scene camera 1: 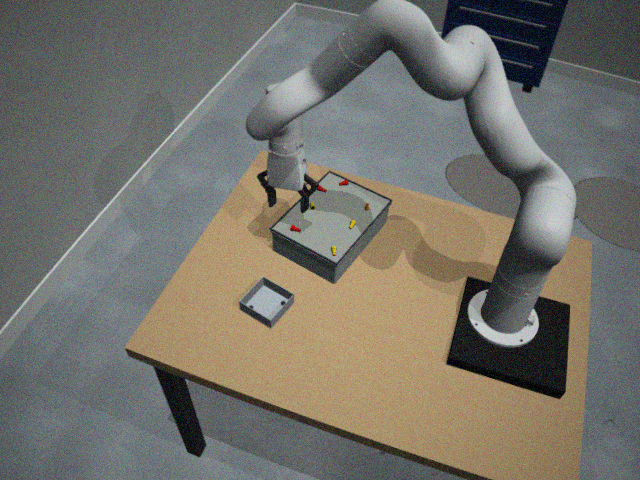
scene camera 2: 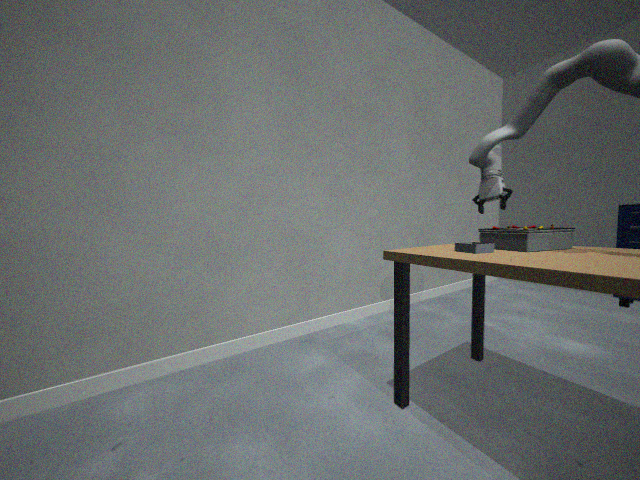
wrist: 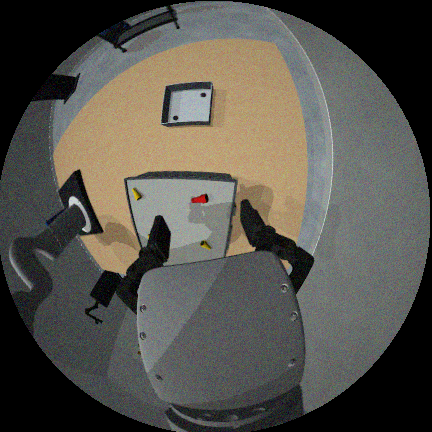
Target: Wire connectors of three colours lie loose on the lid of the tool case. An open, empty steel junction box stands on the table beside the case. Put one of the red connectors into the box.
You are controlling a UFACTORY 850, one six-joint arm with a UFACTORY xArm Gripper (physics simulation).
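My gripper is open and empty, fingers pointing down, above the left part of the tool case. A red connector lies on the lid near the corner towards the box; in the wrist view it shows between and ahead of the fingertips. Two more red connectors lie at the lid's far end. The steel junction box stands open and empty on the table, apart from the case.
Yellow connectors and an orange one lie on the lid. Another yellow connector lies close to a finger in scene camera 1. The arm's black base plate is on the table's right side.
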